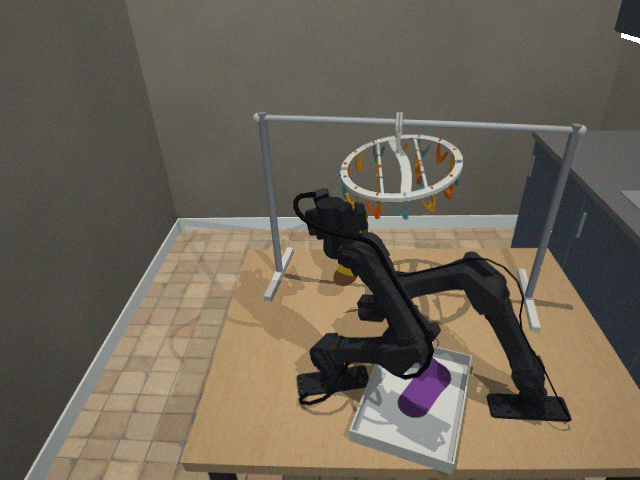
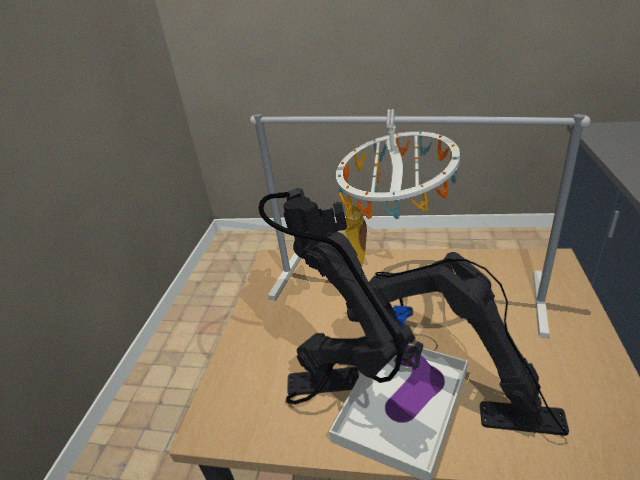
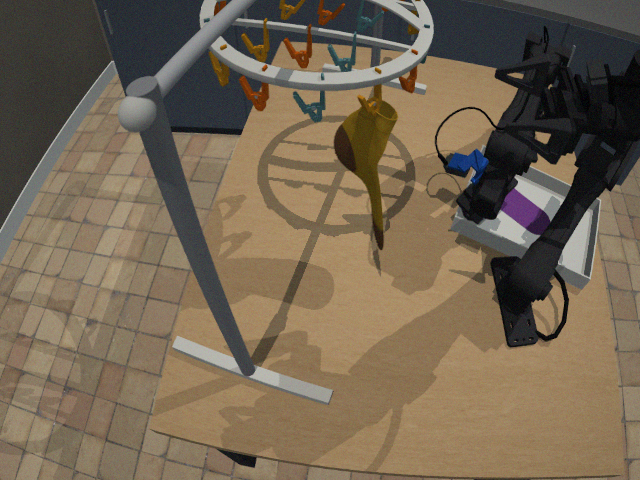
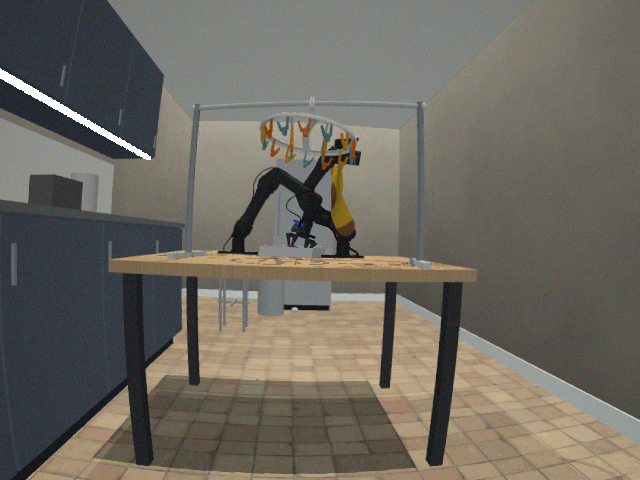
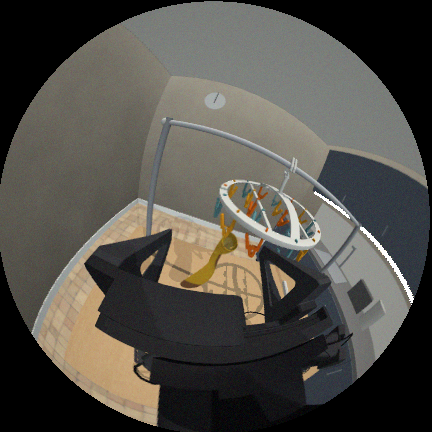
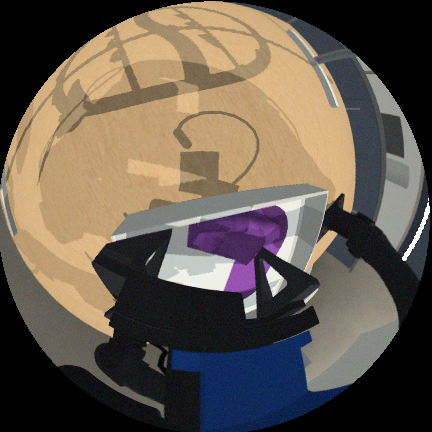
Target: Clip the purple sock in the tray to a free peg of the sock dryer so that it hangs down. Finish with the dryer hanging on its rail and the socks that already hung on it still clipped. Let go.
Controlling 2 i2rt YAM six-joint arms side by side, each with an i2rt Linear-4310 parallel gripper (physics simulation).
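The purple sock (image 1: 429, 390) (image 2: 419, 387) (image 3: 524, 211) (image 6: 242, 272) lies folded in the white tray (image 1: 403, 453) (image 2: 379, 455) (image 6: 200, 207). The round sock dryer (image 1: 403, 196) (image 2: 387, 196) (image 3: 320, 81) (image 5: 242, 220) hangs by its hook on the rail (image 1: 320, 120) (image 4: 258, 104). A yellow sock with brown heel and toe (image 2: 355, 240) (image 3: 367, 155) (image 4: 341, 209) (image 5: 207, 267) hangs from one peg. My right gripper (image 6: 216, 240) (image 4: 301, 243) is open, pointing down low over the tray, with the sock's crumpled end beyond and between its fingers. My left gripper (image 5: 218, 243) is open and empty, raised, facing the dryer and yellow sock.
The rail's upright (image 1: 269, 196) (image 2: 560, 206) (image 3: 191, 232) stands at each side on white feet. My left arm (image 1: 398, 294) crosses in front of my right arm (image 1: 496, 294) and hides part of the tray. Dark cabinets (image 4: 62, 310) stand beside the table.
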